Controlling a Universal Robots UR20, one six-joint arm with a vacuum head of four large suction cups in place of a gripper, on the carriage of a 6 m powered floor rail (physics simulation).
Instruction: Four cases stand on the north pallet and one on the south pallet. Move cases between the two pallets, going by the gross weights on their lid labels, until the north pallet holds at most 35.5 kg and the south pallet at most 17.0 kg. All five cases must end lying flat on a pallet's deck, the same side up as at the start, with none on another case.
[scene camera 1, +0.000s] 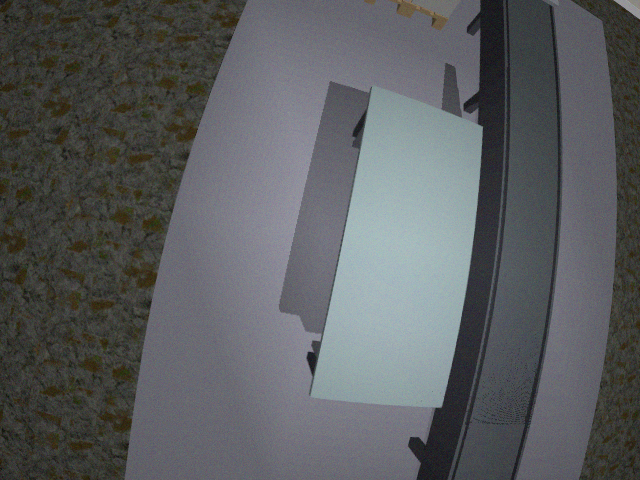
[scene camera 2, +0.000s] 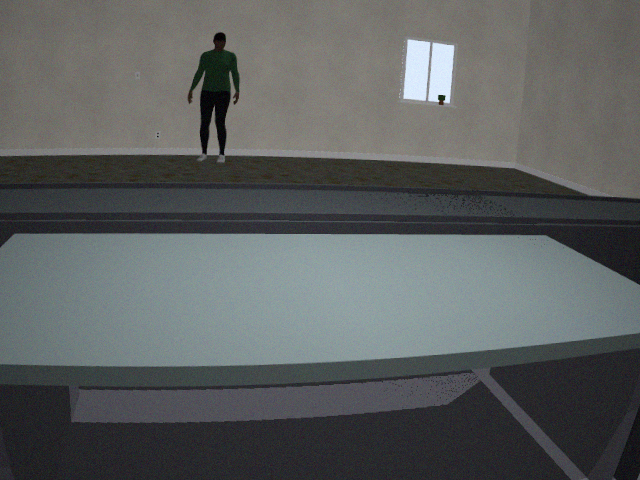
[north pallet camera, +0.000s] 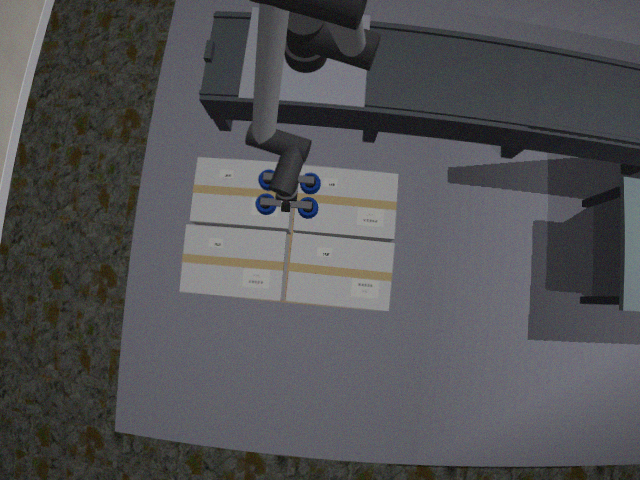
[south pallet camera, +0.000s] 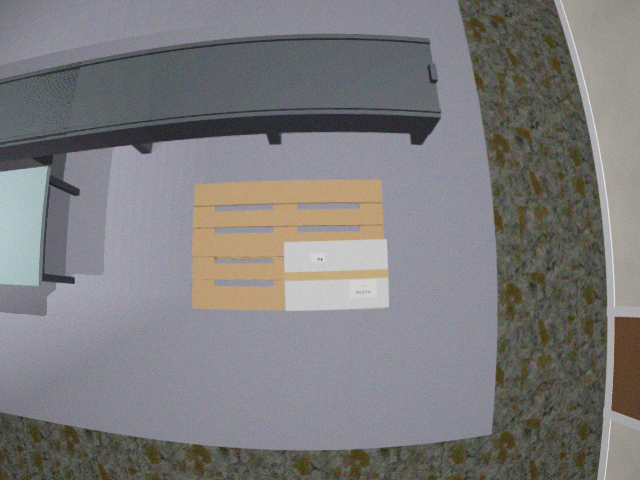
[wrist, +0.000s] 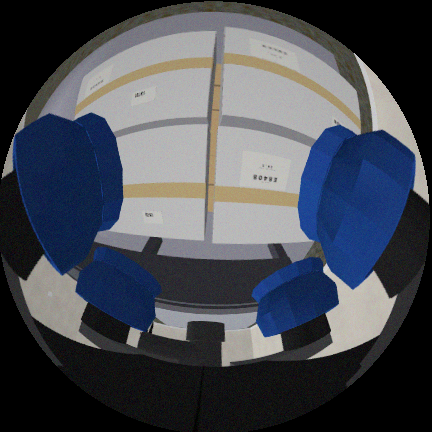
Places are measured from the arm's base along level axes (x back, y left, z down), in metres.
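Pixels of known places: hand at its tool point: (wrist: 207, 253); arm's base at its link origin: (north pallet camera: 306, 54) (wrist: 205, 323).
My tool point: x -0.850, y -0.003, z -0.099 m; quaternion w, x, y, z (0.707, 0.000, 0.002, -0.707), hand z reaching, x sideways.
Note:
Ahead of a thing's pixels: the offset from my tool point to its middle. Level surfaces: height alone.
The vacuum head (north pallet camera: 287, 193) (wrist: 210, 235) is open and carries no case. In the north pallet camera it hangs above the inner edges of the two rail-side cases, a left one @(dx +0.053, dy -0.295, dz +0.400 m) (north pallet camera: 217, 210) (wrist: 260, 220) and a right one @(dx +0.051, dy +0.304, dz +0.404 m) (north pallet camera: 338, 219) (wrist: 160, 165). Farther from the rail lie a left case @(dx -0.350, dy -0.297, dz +0.383 m) (north pallet camera: 214, 279) (wrist: 285, 95) and a right case @(dx -0.349, dy +0.304, dz +0.396 m) (north pallet camera: 317, 291) (wrist: 175, 105). All four lie flat on the north pallet (wrist: 214, 135); weight print is too small to read surely. One white taped case (south pallet camera: 356, 258) lies flat on the south pallet (south pallet camera: 232, 242), at its lower right corner.
The floor rail (scene camera 1: 532, 155) (north pallet camera: 465, 77) (south pallet camera: 258, 77) runs along both pallets, with the arm's carriage (north pallet camera: 330, 85) at its north end. A pale table @(dz +0.139 m) (scene camera 1: 408, 248) (scene camera 2: 310, 299) (south pallet camera: 20, 227) stands between the pallets. A person (scene camera 2: 217, 72) stands beyond the rail.

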